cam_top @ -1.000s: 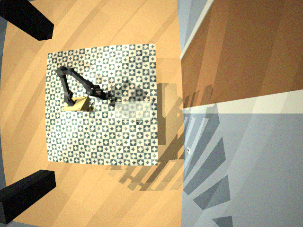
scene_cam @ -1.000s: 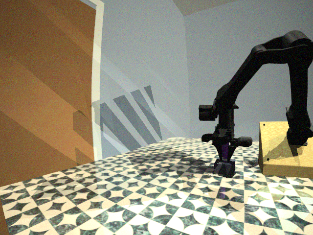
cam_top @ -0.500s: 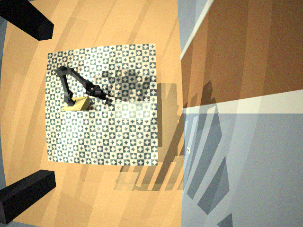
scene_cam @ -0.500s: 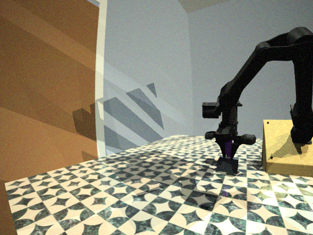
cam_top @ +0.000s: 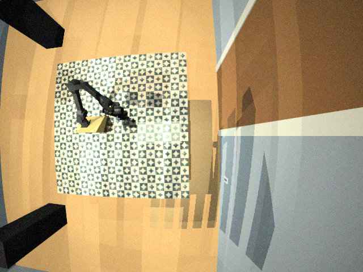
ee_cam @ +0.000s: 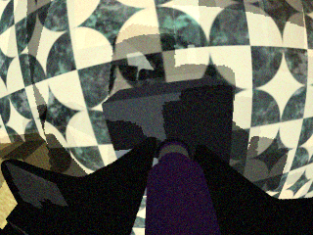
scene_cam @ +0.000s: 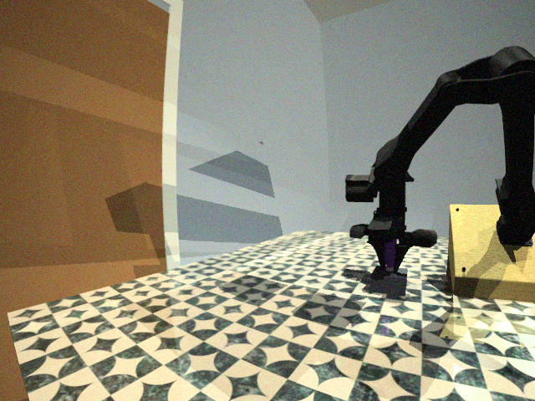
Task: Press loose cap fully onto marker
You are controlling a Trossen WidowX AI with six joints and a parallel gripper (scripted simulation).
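The grey holder block is 2 cm below my gripper tip. From my gripper tip the other things lie so: purple cap: 1 cm to the right, 5 cm above.
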